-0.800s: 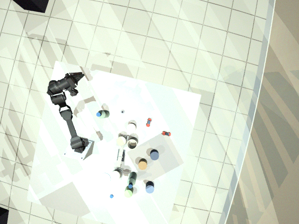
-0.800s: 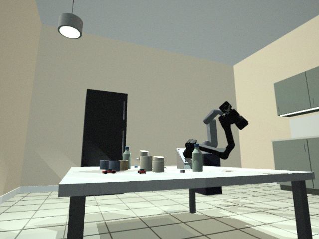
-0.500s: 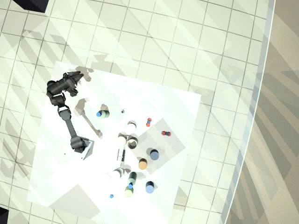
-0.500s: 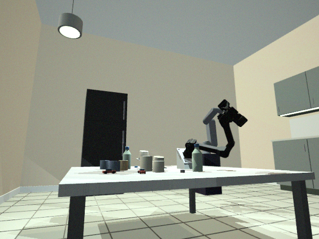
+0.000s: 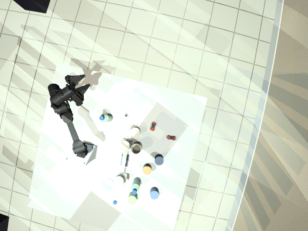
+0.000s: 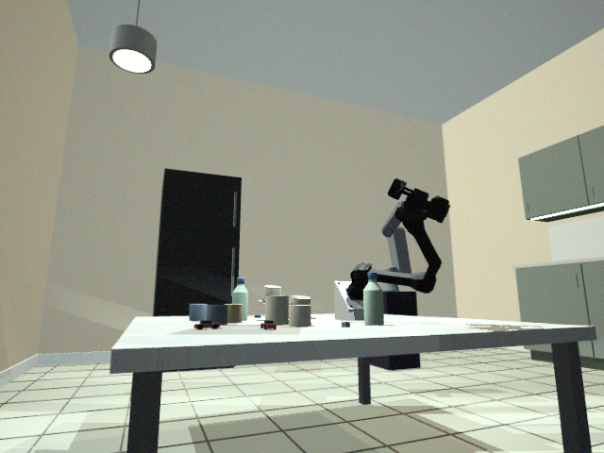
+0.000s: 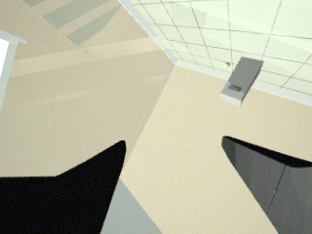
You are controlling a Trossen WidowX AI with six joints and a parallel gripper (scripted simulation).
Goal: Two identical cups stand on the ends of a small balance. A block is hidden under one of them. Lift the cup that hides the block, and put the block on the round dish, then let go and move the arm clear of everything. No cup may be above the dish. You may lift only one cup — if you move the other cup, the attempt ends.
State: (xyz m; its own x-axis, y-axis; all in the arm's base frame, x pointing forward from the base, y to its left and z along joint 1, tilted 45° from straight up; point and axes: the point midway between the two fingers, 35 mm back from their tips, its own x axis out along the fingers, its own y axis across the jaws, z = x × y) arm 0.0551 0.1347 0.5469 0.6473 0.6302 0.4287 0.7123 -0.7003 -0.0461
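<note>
Now: gripper tip 38 cm to the left of the pale grey block, 35 cm above it and 23 cm short of it. From my gripper tip the other things lie so: cream cup: 65 cm to the right, 28 cm below, 25 cm ahead; small balance: 51 cm to the right, 37 cm below, 25 cm ahead; orange cup: 51 cm to the right, 43 cm ahead, 36 cm below.
</note>
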